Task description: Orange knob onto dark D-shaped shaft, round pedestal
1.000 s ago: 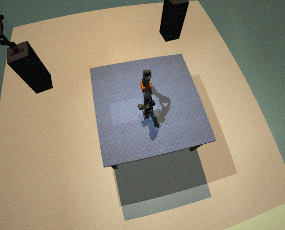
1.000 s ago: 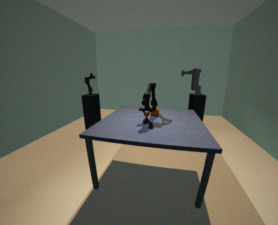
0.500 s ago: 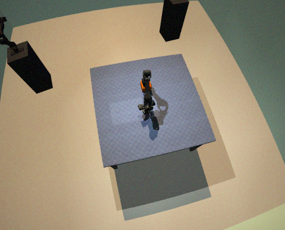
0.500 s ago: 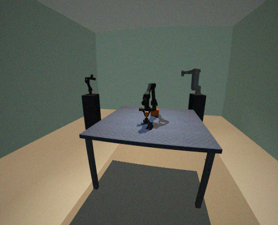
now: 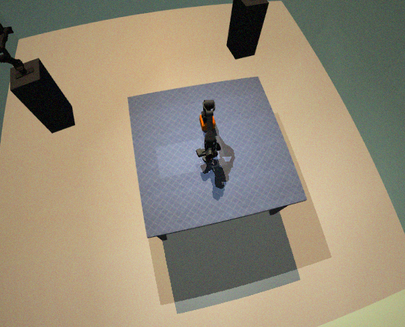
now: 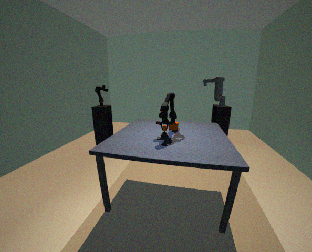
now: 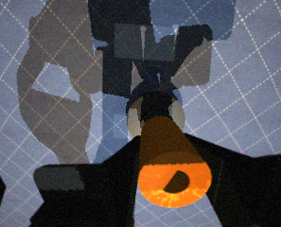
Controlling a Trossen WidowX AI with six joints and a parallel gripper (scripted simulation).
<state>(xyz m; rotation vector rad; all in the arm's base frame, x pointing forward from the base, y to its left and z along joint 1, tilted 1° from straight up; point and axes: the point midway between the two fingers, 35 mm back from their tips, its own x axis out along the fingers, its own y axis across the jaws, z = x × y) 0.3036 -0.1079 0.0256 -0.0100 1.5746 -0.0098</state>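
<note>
Now: gripper tip 40 mm above the dark shaft. Also, from my gripper tip: orange knob: 20 mm above.
</note>
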